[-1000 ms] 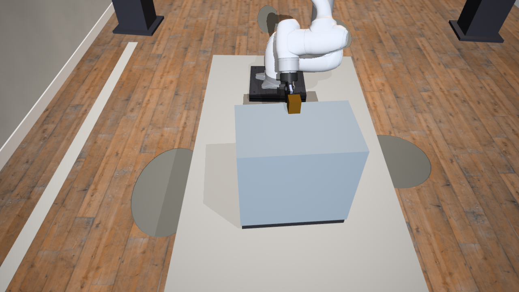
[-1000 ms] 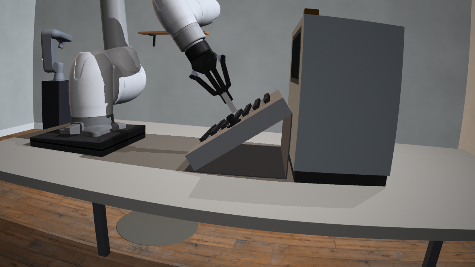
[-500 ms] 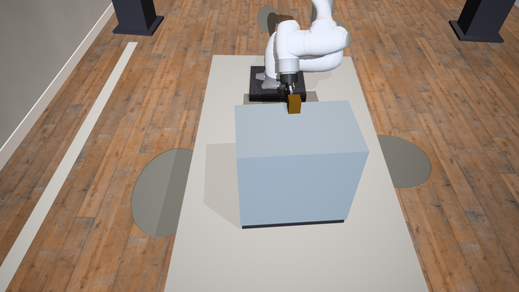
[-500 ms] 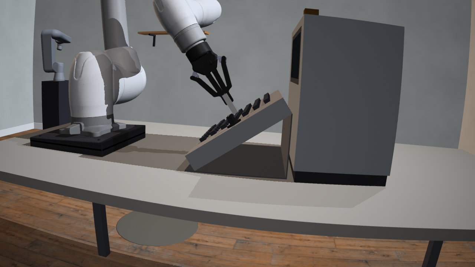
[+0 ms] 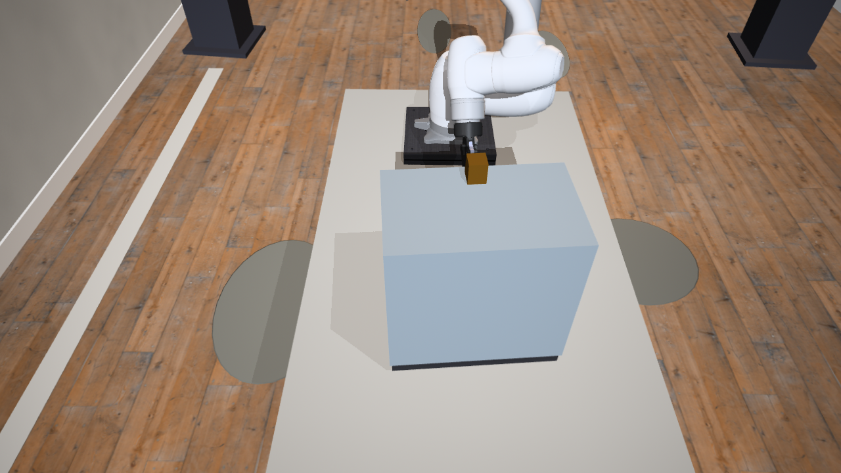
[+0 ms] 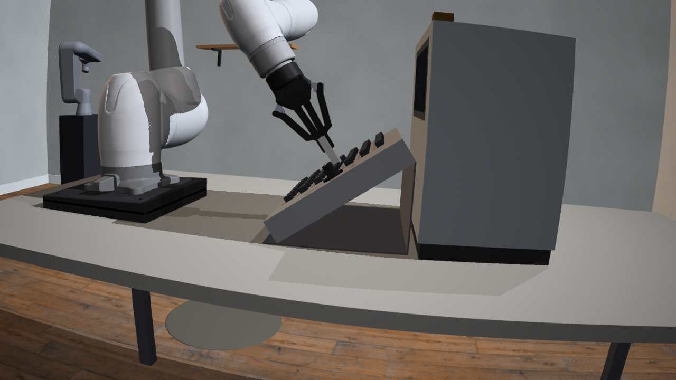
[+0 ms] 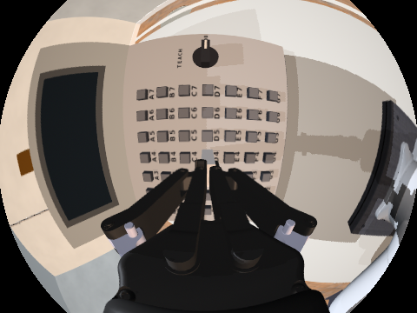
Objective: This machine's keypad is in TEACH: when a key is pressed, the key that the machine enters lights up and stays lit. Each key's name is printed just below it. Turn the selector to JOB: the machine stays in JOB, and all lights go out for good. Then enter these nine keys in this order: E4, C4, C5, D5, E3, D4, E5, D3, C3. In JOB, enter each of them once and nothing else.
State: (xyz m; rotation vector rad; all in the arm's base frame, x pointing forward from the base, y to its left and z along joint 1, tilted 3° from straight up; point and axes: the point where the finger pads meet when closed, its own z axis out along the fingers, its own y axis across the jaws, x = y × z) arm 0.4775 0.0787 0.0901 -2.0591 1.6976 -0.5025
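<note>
The key lies 50 mm below my hand, 30 mm to the left of it and 20 mm behind it. From my hand the other things lie so: black selector knob 160 mm to the right, 50 mm ahead, 20 mm below; sloped keypad panel 60 mm below, 50 mm ahead, 40 mm to the right.
</note>
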